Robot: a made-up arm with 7 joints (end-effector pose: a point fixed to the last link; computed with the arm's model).
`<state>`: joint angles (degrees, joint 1 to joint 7).
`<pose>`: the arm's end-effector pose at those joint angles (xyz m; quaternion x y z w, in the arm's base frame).
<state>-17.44 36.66 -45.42 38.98 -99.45 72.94 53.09</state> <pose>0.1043 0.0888 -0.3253 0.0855 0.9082 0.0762 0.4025</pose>
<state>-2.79 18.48 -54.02 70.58 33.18 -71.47 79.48</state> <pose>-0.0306 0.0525 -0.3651 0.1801 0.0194 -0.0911 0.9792</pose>
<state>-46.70 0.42 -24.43 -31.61 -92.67 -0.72 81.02</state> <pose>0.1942 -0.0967 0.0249 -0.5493 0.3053 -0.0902 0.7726</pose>
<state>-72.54 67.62 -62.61 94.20 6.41 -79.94 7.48</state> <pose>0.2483 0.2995 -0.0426 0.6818 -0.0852 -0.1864 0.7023</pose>
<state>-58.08 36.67 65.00 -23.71 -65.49 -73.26 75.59</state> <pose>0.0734 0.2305 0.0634 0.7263 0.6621 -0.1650 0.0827</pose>
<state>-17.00 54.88 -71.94 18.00 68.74 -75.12 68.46</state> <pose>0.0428 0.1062 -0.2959 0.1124 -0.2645 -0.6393 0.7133</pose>
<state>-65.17 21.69 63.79 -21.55 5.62 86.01 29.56</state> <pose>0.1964 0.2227 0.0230 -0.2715 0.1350 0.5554 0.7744</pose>
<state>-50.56 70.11 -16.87 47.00 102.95 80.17 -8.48</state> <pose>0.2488 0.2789 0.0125 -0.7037 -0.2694 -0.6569 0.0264</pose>
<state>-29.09 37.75 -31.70 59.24 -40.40 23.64 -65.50</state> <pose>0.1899 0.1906 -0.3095 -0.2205 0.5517 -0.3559 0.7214</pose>
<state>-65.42 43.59 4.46 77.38 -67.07 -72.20 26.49</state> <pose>0.2935 0.2520 -0.0797 -0.2265 -0.4686 0.5914 0.6160</pose>
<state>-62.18 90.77 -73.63 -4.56 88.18 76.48 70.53</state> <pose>0.2486 0.1558 -0.0340 -0.6493 0.6430 -0.3607 0.1868</pose>
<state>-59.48 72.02 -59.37 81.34 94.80 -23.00 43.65</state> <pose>0.2119 0.3580 -0.0846 0.9358 0.1015 -0.3188 0.1108</pose>
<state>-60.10 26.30 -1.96 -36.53 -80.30 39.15 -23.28</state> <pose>0.2003 -0.0232 0.0775 -0.1134 -0.1959 -0.7413 0.6319</pose>
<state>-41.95 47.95 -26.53 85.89 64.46 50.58 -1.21</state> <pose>0.1848 0.3104 -0.1955 0.7525 0.6084 0.2082 0.1423</pose>
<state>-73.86 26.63 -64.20 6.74 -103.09 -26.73 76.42</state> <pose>0.2832 -0.1264 -0.0659 -0.3053 0.2416 0.1585 0.9073</pose>
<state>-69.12 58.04 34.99 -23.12 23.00 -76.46 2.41</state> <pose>0.1066 0.1099 0.1548 0.5546 -0.8310 0.0399 0.0193</pose>
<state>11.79 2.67 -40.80 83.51 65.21 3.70 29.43</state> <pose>-0.1536 0.0357 -0.3733 0.5746 0.3848 -0.5244 0.4967</pose>
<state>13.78 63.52 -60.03 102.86 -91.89 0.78 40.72</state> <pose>-0.1057 0.3942 -0.1041 0.5487 0.4279 0.6728 0.2512</pose>
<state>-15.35 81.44 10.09 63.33 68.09 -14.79 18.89</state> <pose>0.1372 0.3968 -0.0457 0.8927 0.2982 0.0742 0.3296</pose>
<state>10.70 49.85 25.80 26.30 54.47 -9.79 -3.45</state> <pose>0.1093 0.3164 -0.1799 0.7351 0.3491 -0.0142 0.5810</pose>
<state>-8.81 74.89 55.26 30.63 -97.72 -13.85 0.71</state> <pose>0.1251 0.3651 0.0735 -0.2560 -0.4791 0.2982 0.7849</pose>
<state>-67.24 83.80 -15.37 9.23 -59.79 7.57 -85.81</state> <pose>0.2695 0.1728 0.1388 0.3007 -0.0529 -0.6590 0.6874</pose>
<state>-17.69 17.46 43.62 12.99 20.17 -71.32 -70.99</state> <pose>0.1831 0.2038 -0.1446 0.5901 -0.1436 -0.3525 0.7120</pose>
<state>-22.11 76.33 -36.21 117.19 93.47 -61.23 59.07</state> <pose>-0.0421 0.3770 -0.0736 0.6913 0.4675 -0.3233 0.4462</pose>
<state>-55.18 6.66 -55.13 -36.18 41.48 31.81 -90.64</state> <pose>0.1364 -0.1558 -0.0040 0.5774 -0.1041 -0.7294 0.3518</pose>
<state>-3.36 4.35 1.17 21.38 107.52 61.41 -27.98</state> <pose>0.1471 0.0938 -0.2869 0.6725 0.6001 0.1188 0.4165</pose>
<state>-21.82 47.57 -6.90 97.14 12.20 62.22 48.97</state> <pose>0.0040 0.3142 -0.2401 0.5887 0.7074 0.3911 0.0069</pose>
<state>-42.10 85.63 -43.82 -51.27 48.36 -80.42 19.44</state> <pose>0.1128 0.0334 -0.0642 0.2683 -0.6306 -0.7196 0.1124</pose>
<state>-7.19 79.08 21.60 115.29 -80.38 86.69 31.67</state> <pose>-0.0578 0.3422 -0.1199 -0.5105 0.5917 0.6002 0.1705</pose>
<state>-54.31 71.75 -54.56 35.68 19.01 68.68 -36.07</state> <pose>0.2718 0.2632 -0.0852 0.5299 0.6557 0.2291 0.4867</pose>
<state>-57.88 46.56 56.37 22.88 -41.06 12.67 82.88</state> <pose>0.2237 0.3092 0.0482 -0.4614 -0.1004 0.7536 0.4573</pose>
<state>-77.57 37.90 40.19 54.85 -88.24 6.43 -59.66</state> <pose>0.3475 0.2275 0.0129 -0.4834 -0.5954 -0.2846 0.5752</pose>
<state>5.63 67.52 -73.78 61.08 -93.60 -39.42 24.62</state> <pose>-0.0282 0.3392 -0.2295 0.3653 0.3752 0.3879 0.7585</pose>
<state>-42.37 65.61 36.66 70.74 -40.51 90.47 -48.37</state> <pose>0.1713 0.3316 -0.1093 -0.6445 0.3376 -0.0383 0.6850</pose>
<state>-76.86 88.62 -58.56 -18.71 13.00 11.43 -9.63</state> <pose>0.2697 0.0757 0.0278 0.8058 -0.1359 -0.1689 0.5511</pose>
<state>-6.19 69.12 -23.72 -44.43 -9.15 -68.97 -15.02</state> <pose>0.1192 0.0389 -0.0691 0.1258 -0.5503 -0.6222 0.5424</pose>
